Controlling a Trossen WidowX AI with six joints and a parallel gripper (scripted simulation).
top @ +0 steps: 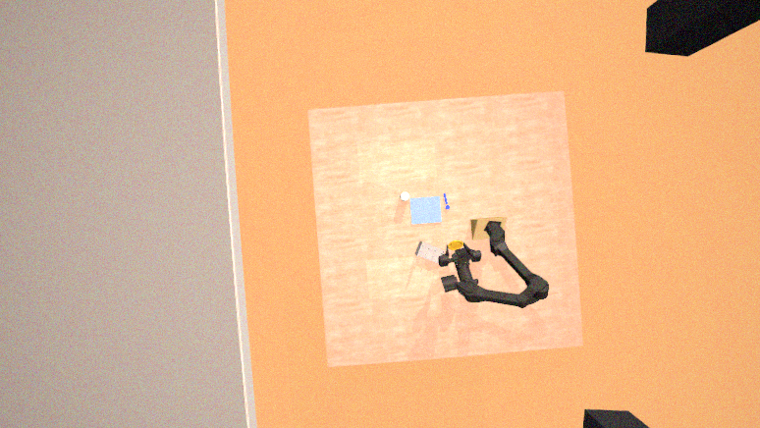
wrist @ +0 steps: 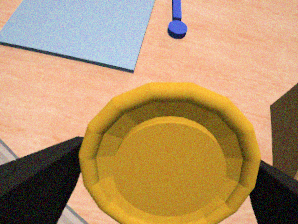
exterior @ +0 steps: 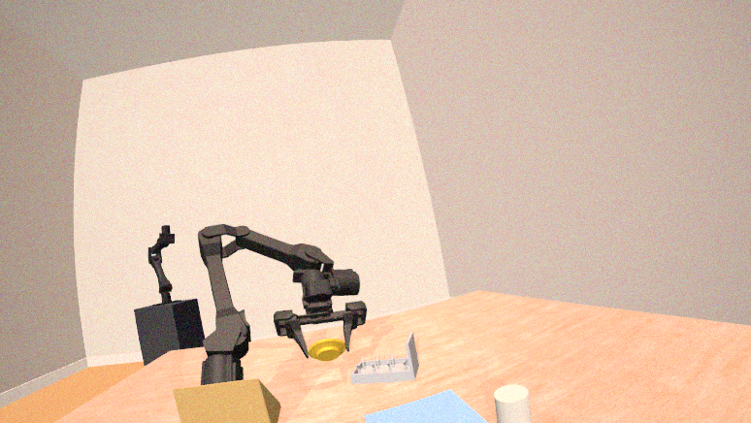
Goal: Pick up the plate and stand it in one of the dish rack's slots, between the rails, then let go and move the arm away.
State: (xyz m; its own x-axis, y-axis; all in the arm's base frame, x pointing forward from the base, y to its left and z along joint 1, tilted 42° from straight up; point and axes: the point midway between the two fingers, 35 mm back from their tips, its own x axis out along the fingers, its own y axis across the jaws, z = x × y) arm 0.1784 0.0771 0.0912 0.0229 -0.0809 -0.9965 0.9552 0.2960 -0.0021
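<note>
Now: gripper tip 100 mm short of the grey dish rack, 60 mm to the right of it and 60 mm above it. Round my gripper tip: blue spoon 190 mm to the right, 80 mm below, 30 mm ahead; then yellow plate 10 mm to the left, 10 mm above; then light blue mat 150 mm to the right, 130 mm ahead, 90 mm below.
</note>
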